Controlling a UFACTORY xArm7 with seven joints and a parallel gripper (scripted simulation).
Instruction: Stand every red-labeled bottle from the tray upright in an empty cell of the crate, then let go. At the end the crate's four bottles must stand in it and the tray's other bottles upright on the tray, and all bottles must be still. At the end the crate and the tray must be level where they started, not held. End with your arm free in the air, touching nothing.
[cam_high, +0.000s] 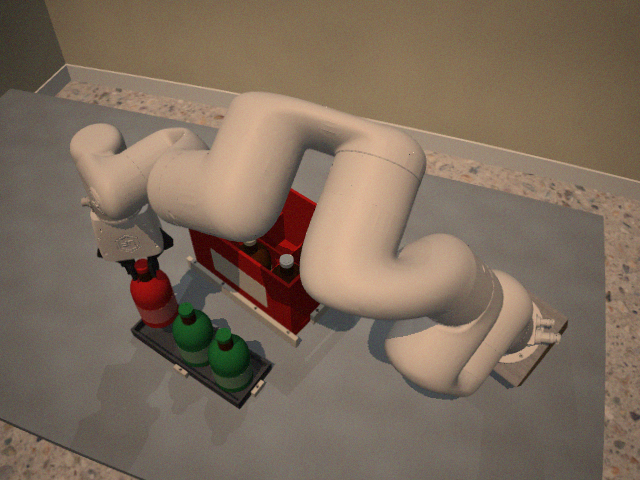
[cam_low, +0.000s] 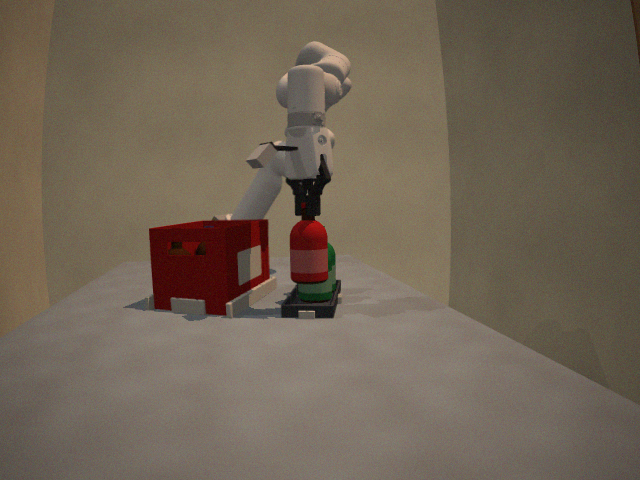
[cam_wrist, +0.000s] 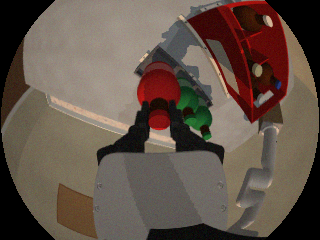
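My gripper is now 7 cm above the red-labeled bottle. Round my hand: tray: 9 cm behind, 2 cm to the left, 20 cm below; crate: 15 cm behind, 20 cm to the right, 13 cm below.
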